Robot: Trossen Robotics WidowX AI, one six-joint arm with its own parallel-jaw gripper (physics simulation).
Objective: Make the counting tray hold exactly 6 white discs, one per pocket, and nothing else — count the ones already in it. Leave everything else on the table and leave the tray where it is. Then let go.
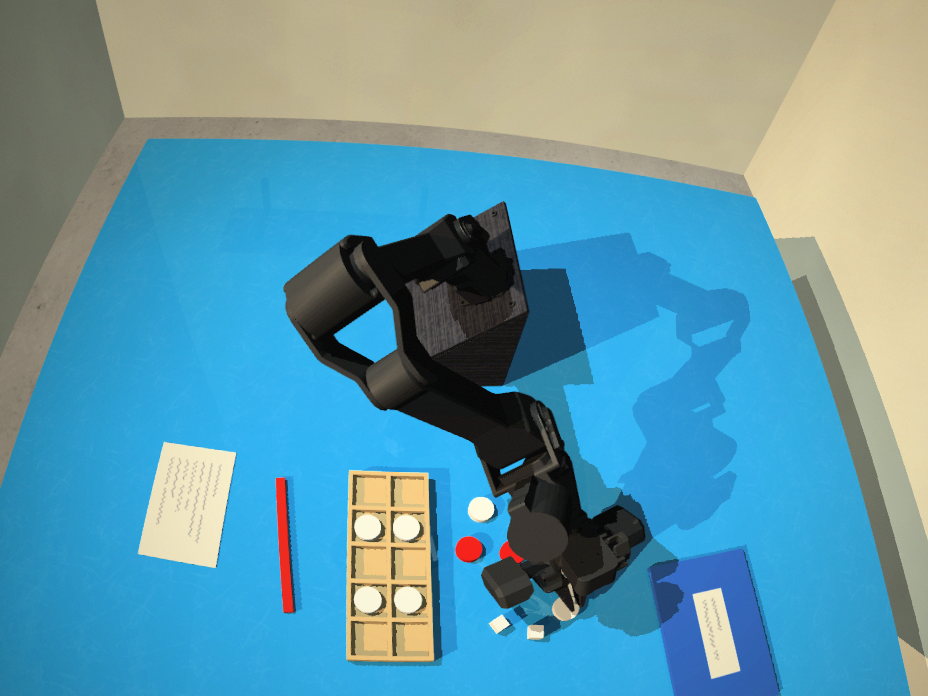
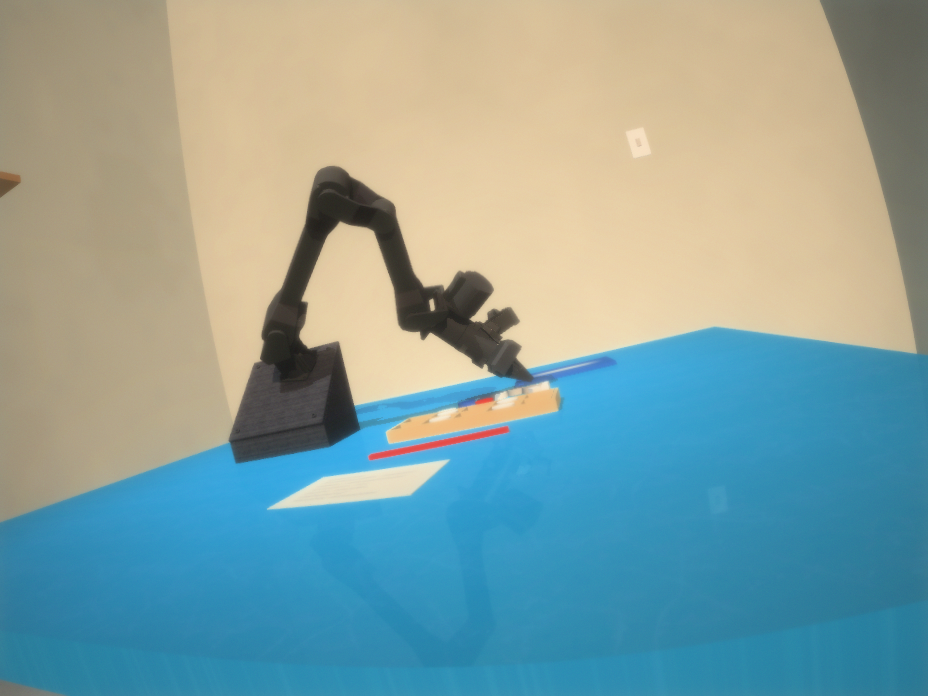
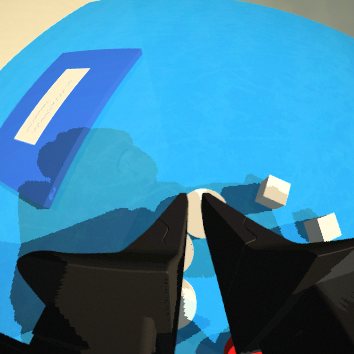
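Note:
The wooden tray (image 1: 389,490) (image 2: 487,418) has ten pockets. White discs (image 1: 368,527) (image 1: 407,528) fill its second row and white discs (image 1: 368,599) (image 1: 408,599) its fourth; other pockets look empty. My gripper (image 1: 571,606) (image 2: 531,379) (image 3: 193,199) is nearly closed, with a narrow gap. Its fingertips overlap a white disc (image 1: 561,610) (image 3: 196,220), which is wider than the gap and does not look held. Two more white discs (image 3: 188,254) (image 3: 189,303) are partly hidden by the left finger. A loose white disc (image 1: 480,509) lies right of the tray.
A red disc (image 1: 469,549) and a partly hidden red disc (image 1: 510,552) lie beside the tray. White cubes (image 1: 499,623) (image 1: 535,632) (image 3: 273,191) (image 3: 323,228) lie near the gripper. A red bar (image 1: 284,539) (image 2: 442,442), a paper (image 1: 187,505) (image 2: 359,485) and a blue book (image 1: 749,614) (image 3: 105,85) lie farther out.

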